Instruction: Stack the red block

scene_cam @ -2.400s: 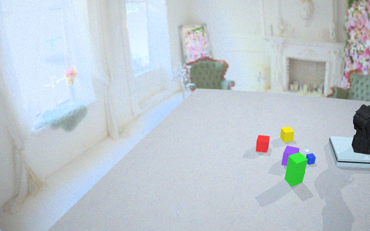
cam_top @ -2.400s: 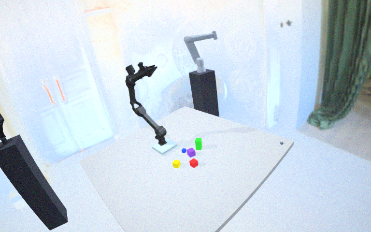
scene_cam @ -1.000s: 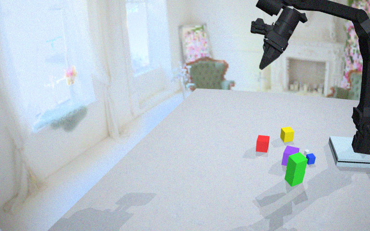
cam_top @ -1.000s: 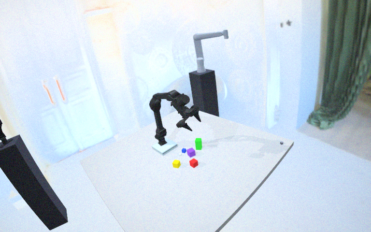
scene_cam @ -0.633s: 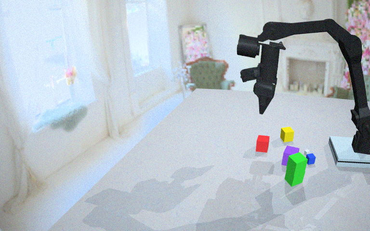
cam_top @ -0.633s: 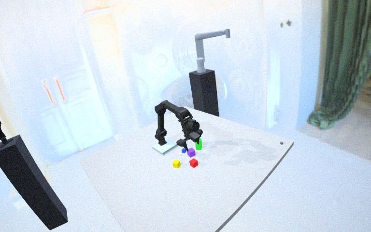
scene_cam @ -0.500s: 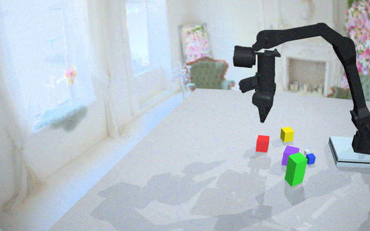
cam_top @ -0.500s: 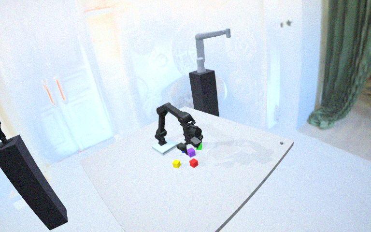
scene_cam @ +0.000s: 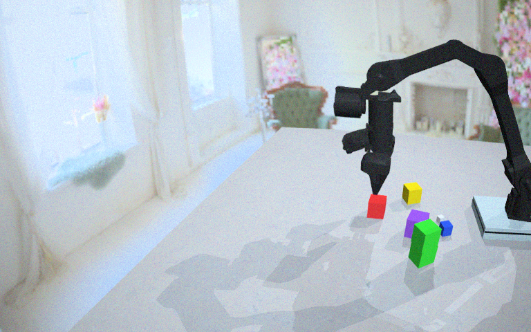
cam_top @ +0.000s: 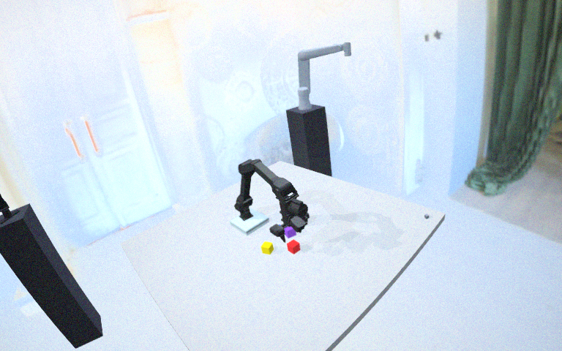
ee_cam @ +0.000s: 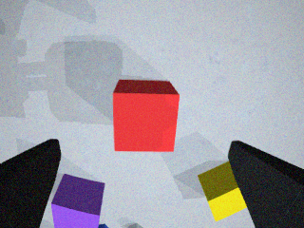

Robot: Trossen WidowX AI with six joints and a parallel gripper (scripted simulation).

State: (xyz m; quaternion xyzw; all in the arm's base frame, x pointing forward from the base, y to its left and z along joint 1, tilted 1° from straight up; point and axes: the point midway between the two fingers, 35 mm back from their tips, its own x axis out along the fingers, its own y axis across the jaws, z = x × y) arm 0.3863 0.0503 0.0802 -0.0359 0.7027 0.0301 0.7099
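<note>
My gripper tip is 60 mm above the red block. From my gripper tip the other things lie so: tiny white cube: 170 mm behind, 70 mm below, 10 mm to the right; then purple block: 120 mm behind, 60 mm below, 50 mm to the left; then yellow block: 100 mm to the right, 80 mm behind, 60 mm below.
</note>
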